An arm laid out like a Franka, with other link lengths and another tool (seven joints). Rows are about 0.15 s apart.
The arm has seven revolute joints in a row. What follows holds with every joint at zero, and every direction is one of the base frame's. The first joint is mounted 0.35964 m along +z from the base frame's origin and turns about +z. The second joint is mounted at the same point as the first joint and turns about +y. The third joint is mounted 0.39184 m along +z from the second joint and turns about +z. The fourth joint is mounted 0.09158 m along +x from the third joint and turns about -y. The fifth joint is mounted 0.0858 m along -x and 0.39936 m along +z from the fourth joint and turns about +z. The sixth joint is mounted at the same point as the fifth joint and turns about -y. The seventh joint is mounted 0.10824 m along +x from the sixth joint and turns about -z. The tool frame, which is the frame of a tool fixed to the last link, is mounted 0.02 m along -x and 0.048 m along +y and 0.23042 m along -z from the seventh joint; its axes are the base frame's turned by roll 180, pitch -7.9 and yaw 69.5 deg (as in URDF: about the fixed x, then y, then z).
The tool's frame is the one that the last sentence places.
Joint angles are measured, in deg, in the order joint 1, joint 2, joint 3, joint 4, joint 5, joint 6, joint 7. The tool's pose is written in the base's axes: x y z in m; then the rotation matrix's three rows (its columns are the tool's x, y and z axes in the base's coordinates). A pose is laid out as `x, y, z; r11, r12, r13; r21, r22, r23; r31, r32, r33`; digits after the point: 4 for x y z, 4 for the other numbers.
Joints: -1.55 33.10 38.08 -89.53 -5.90 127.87 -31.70
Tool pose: 0.6401, 0.4176, 0.3543; -0.6980, 0.7134, -0.0630; 0.6340, 0.6564, 0.4089; 0.3331, 0.2455, -0.9104
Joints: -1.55 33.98 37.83 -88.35 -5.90 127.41 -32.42
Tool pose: 0.6474, 0.4143, 0.3522; -0.6996, 0.7115, -0.0656; 0.6305, 0.6579, 0.4118; 0.3361, 0.2467, -0.9089
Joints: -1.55 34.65 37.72 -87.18 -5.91 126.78 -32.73
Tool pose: 0.6532, 0.4122, 0.3526; -0.6984, 0.7125, -0.0674; 0.6300, 0.6568, 0.4145; 0.3396, 0.2470, -0.9076
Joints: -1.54 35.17 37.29 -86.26 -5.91 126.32 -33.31
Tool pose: 0.6597, 0.4071, 0.3515; -0.6987, 0.7123, -0.0669; 0.6303, 0.6570, 0.4136; 0.3386, 0.2468, -0.9080
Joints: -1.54 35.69 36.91 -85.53 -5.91 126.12 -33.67
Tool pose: 0.6657, 0.4029, 0.3495; -0.6969, 0.7142, -0.0653; 0.6322, 0.6548, 0.4142; 0.3386, 0.2473, -0.9079
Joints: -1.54 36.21 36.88 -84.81 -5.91 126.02 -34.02
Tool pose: 0.6699, 0.4022, 0.3490; -0.6983, 0.7129, -0.0644; 0.6297, 0.6546, 0.4183; 0.3403, 0.2516, -0.9060
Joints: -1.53 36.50 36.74 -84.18 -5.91 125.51 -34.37
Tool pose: 0.6727, 0.3998, 0.3492; -0.6994, 0.7116, -0.0667; 0.6283, 0.6566, 0.4172; 0.3407, 0.2499, -0.9063
